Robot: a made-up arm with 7 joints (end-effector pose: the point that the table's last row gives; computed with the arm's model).
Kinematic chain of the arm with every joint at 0, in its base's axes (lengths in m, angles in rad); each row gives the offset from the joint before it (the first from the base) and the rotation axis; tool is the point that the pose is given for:
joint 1: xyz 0 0 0.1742 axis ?
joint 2: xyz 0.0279 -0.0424 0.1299 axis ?
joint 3: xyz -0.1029 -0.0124 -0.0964 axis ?
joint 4: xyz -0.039 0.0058 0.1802 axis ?
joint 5: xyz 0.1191 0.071 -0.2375 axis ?
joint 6: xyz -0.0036 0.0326 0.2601 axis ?
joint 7: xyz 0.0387 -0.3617 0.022 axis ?
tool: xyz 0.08 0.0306 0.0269
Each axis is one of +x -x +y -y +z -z.
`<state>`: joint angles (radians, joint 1 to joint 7).
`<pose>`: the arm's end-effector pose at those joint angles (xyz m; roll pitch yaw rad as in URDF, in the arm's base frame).
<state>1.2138 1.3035 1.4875 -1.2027 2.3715 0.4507 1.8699</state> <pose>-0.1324 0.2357 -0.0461 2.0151 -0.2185 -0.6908</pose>
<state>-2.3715 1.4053 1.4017 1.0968 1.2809 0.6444 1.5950</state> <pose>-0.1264 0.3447 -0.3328 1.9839 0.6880 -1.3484</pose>
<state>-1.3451 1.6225 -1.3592 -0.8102 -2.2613 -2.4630 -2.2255</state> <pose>0.2968 -0.2126 0.2811 -2.1143 0.1422 -1.9616</pose>
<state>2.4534 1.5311 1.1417 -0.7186 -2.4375 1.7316 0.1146</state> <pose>-0.1923 -0.5281 0.5703 -0.4142 -0.0650 -0.5869</pose>
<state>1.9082 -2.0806 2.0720 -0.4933 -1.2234 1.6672 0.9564</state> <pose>0.4946 0.4705 0.1202 0.3144 -0.4606 2.6333</pose>
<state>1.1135 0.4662 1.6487 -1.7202 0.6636 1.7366 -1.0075</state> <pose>0.2509 -0.0847 0.8799 -1.2443 -1.0397 2.2452</pose>
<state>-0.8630 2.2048 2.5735 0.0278 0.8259 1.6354 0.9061</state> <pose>-0.5036 -0.1018 -0.3314 2.3323 -0.0647 1.9159</pose>
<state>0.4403 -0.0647 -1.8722 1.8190 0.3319 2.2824 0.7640</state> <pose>-0.4171 0.1106 0.1000 -1.9712 1.1266 2.0852</pose>
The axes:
joint 1: +y
joint 2: -x
joint 3: -y
joint 4: -x
joint 5: +y
joint 6: -x
joint 7: +y

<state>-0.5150 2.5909 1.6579 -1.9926 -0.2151 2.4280 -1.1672</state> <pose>-0.6941 0.1801 0.2277 -0.8158 1.0951 -3.1162</pose>
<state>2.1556 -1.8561 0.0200 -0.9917 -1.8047 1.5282 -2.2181</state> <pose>0.7629 -0.1454 0.3482 -2.1989 0.5521 -0.7699</pose>
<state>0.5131 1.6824 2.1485 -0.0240 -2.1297 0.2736 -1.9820</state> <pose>0.4539 -0.1779 0.3013 -1.6184 0.7796 -0.0586</pose>
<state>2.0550 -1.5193 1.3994 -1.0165 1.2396 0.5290 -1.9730</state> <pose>0.1126 -0.4914 0.1310 0.5112 -0.7152 -1.4903</pose>
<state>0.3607 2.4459 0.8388 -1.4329 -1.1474 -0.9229 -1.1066</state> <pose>0.0090 -0.1975 0.2794 1.2595 -0.9355 0.2414</pose>
